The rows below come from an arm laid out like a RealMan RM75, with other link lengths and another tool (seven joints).
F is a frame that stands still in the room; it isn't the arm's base.
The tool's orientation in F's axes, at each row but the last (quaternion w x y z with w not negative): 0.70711 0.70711 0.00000 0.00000; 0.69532 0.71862 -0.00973 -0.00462; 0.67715 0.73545 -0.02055 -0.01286; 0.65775 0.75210 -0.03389 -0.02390; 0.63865 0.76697 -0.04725 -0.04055; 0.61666 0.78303 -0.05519 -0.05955
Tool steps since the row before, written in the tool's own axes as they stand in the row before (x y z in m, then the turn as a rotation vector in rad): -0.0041 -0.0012 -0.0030 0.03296 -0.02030 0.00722; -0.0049 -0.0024 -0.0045 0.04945 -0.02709 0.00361; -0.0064 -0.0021 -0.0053 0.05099 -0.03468 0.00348; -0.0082 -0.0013 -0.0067 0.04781 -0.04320 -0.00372; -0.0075 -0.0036 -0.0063 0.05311 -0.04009 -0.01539; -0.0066 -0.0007 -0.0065 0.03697 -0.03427 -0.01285
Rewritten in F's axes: -0.0041 0.0030 -0.0012 0.03296 -0.00722 -0.02030; -0.0048 0.0047 -0.0023 0.04957 -0.00373 -0.02685; -0.0061 0.0058 -0.0017 0.05121 -0.00305 -0.03439; -0.0076 0.0075 -0.0005 0.04879 0.00546 -0.04190; -0.0066 0.0077 -0.0024 0.05541 0.01563 -0.03674; -0.0055 0.0075 0.0010 0.03900 0.01441 -0.03127
